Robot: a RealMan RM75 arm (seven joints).
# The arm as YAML. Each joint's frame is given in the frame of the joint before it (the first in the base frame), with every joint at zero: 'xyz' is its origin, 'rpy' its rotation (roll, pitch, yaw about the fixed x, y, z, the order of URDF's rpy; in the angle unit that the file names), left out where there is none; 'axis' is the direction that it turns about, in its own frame. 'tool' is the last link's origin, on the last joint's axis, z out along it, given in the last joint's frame.
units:
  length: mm
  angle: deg
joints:
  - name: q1
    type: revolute
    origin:
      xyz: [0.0, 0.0, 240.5]
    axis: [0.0, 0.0, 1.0]
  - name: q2
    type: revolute
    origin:
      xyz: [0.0, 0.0, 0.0]
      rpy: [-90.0, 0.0, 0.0]
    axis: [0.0, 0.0, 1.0]
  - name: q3
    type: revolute
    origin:
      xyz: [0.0, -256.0, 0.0]
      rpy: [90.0, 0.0, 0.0]
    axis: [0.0, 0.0, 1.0]
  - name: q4
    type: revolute
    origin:
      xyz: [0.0, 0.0, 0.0]
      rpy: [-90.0, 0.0, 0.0]
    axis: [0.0, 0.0, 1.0]
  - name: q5
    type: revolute
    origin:
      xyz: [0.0, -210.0, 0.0]
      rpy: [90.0, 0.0, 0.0]
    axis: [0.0, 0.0, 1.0]
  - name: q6
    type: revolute
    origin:
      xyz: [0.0, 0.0, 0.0]
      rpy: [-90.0, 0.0, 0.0]
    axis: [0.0, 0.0, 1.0]
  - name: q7
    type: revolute
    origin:
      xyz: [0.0, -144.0, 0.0]
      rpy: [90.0, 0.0, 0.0]
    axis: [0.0, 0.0, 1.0]
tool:
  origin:
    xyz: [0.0, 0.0, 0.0]
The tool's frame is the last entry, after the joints.
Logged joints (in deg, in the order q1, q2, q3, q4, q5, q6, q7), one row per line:
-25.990 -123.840 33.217 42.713 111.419 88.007 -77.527
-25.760 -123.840 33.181 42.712 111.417 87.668 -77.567
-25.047 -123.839 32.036 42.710 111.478 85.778 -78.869
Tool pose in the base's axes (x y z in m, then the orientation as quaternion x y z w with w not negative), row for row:
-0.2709 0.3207 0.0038 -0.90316 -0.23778 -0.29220 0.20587
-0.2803 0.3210 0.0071 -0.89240 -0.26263 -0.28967 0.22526
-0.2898 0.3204 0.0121 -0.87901 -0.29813 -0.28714 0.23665
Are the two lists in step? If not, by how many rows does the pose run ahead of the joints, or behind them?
The pose runs 1 row ahead of the joints: the pose in row i belongs to the joints in row i + 1.
